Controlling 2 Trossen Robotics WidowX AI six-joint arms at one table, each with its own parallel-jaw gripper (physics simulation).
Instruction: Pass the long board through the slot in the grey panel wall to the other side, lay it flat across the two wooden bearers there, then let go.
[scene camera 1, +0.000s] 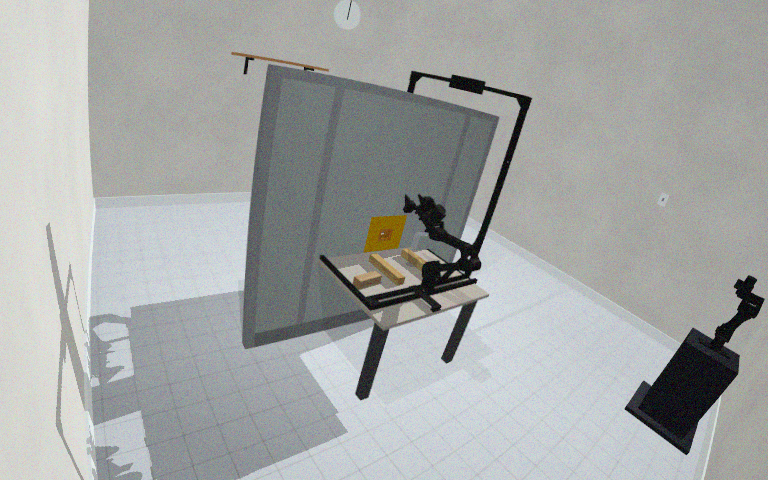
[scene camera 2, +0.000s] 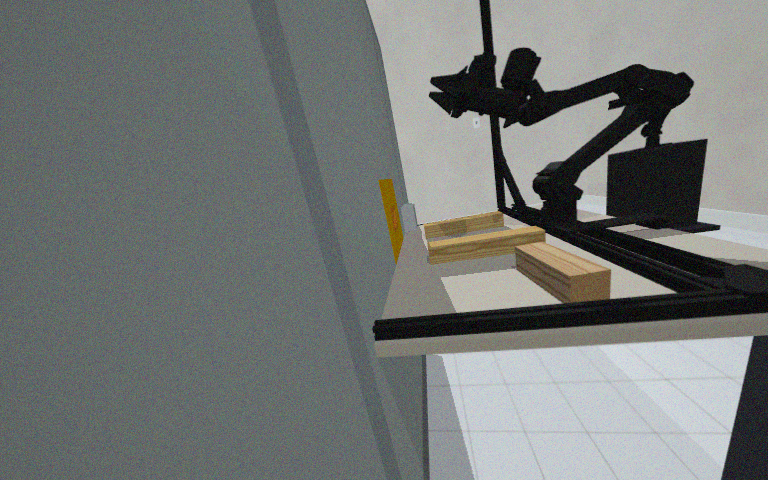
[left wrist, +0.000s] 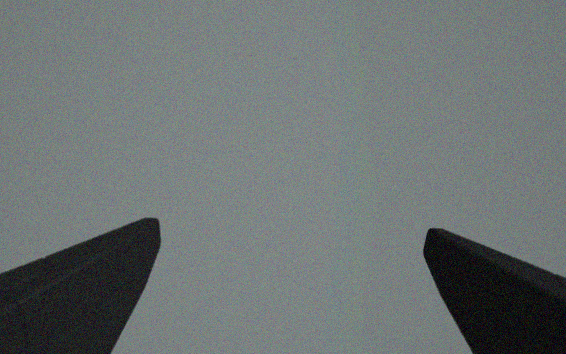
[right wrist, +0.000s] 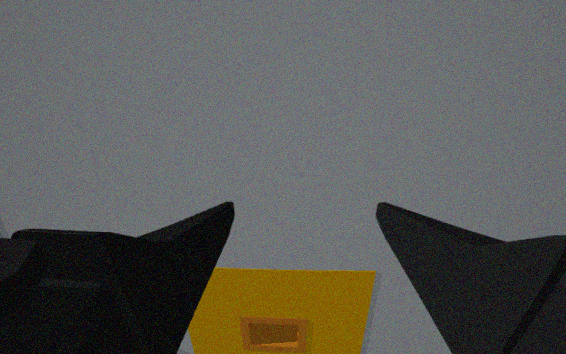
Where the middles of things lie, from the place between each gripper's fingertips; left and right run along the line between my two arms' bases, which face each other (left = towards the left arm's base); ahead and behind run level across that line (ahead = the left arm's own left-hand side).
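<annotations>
Slot (right wrist: 252, 327): 310 mm below my left hand, 180 mm to the right of it, 30 mm behind it. My right hand: 240 mm above the slot, 110 mm to the right of it, 30 mm past it.
</annotations>
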